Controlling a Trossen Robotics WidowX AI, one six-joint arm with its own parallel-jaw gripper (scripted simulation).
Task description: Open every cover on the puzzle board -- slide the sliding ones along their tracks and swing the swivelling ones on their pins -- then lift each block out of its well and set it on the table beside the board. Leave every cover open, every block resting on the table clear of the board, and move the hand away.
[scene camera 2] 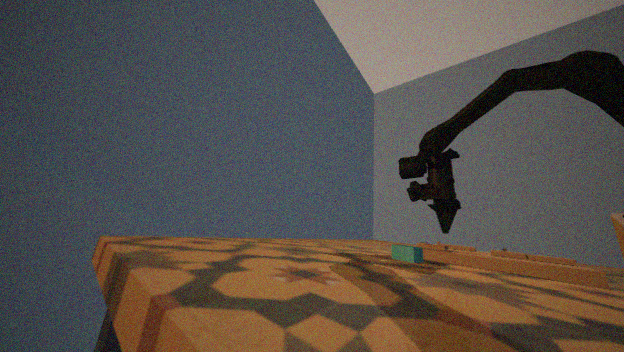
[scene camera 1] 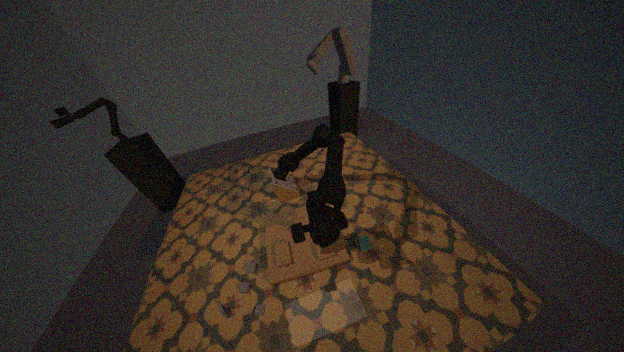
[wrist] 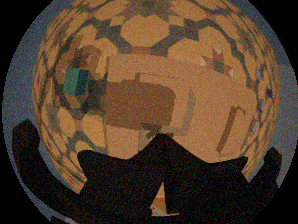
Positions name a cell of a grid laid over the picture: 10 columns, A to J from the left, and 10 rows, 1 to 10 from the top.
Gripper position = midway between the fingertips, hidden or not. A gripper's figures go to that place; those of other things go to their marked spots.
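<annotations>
Gripper (scene camera 2: H7), 61 cm from the lens. Tan puzzle board (scene camera 2: J8), 54 cm from the lens.
</annotations>
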